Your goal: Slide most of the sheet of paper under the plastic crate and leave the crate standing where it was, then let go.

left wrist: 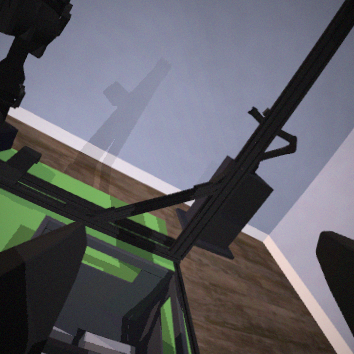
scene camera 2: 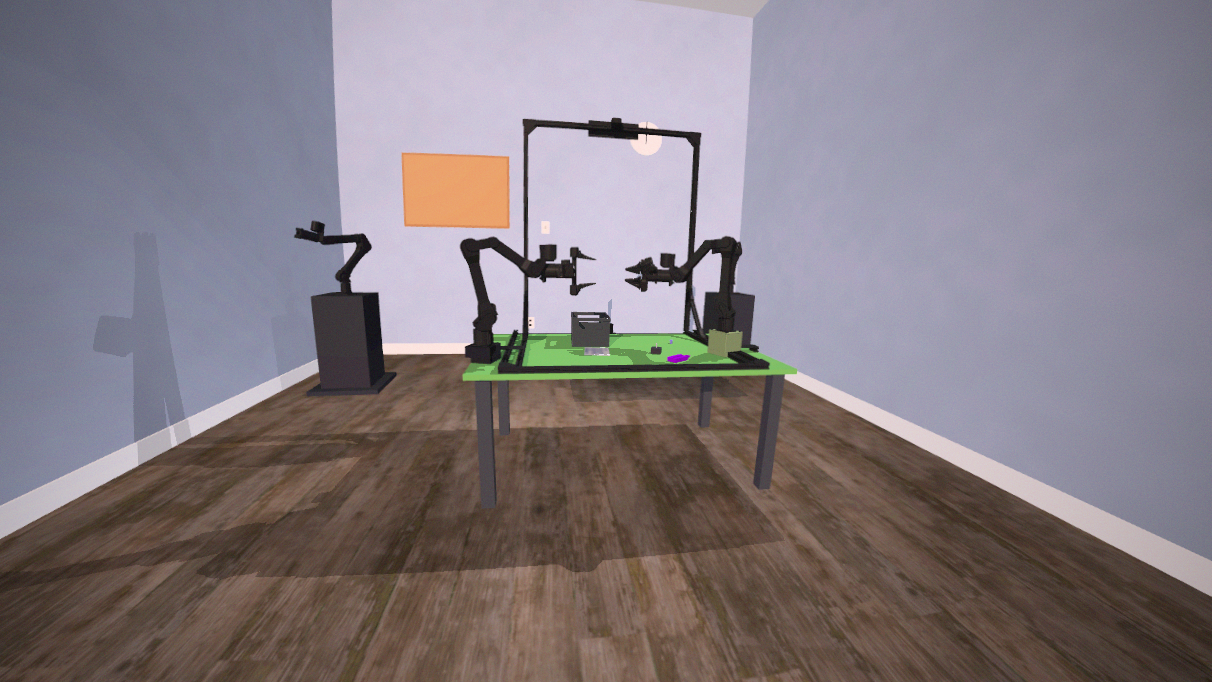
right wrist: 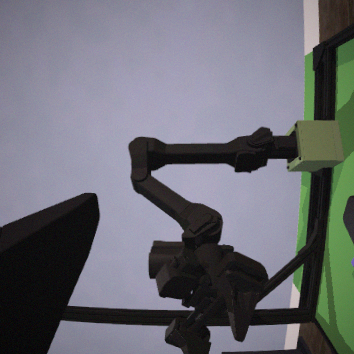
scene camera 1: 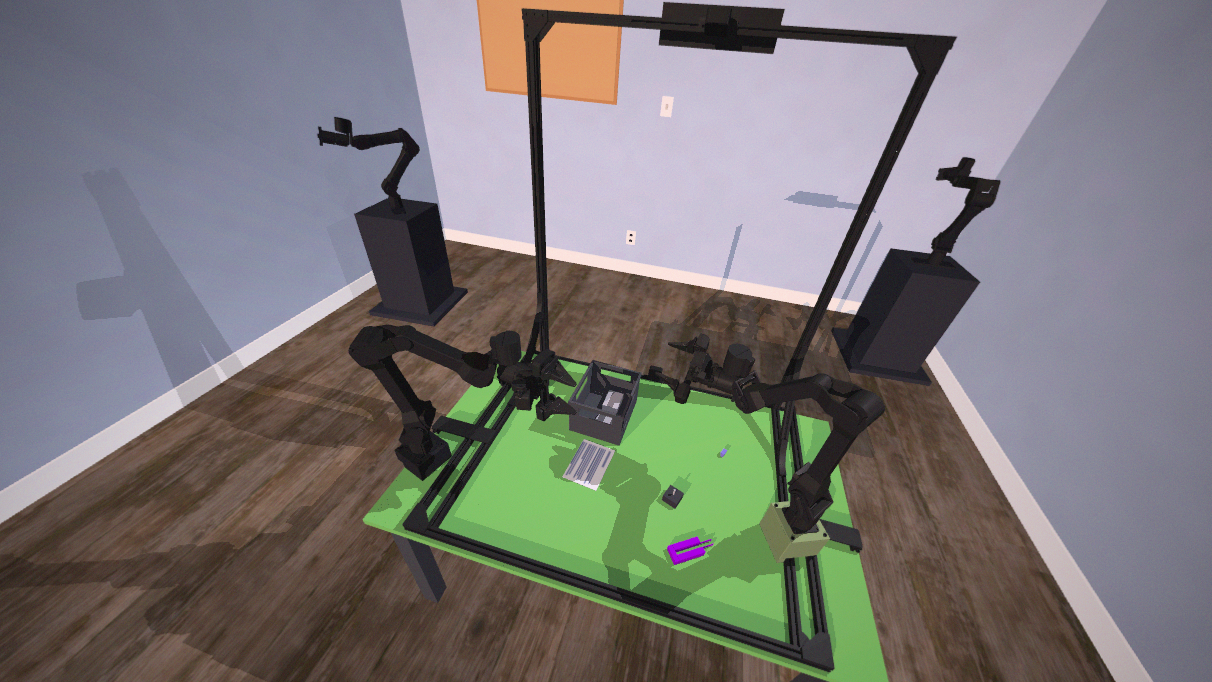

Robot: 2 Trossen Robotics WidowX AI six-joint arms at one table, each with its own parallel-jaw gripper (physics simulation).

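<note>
The plastic crate (scene camera 1: pixel 595 426) (scene camera 2: pixel 589 331) (left wrist: pixel 100 295) is dark grey, open-topped and upright at the back of the table, left of the middle in scene camera 1. The sheet of paper (scene camera 1: pixel 589 463) (scene camera 2: pixel 596 351), pale with grey stripes, lies flat in front of it; whether its back edge is under the crate I cannot tell. My right gripper (scene camera 1: pixel 572 398) (scene camera 2: pixel 594 271) (right wrist: pixel 223 206) is open and empty, raised above the table near the crate's left side. My left gripper (scene camera 1: pixel 661 357) (scene camera 2: pixel 628 275) (left wrist: pixel 203 238) is open and empty, raised to the right of the crate.
Light blocks (scene camera 1: pixel 614 399) lie inside the crate. A purple object (scene camera 1: pixel 684 543), a small dark block (scene camera 1: pixel 672 496) and a tiny bluish item (scene camera 1: pixel 722 452) lie in front and right. An olive box (scene camera 1: pixel 793 538) is at the left arm's base. Black rails edge the green table.
</note>
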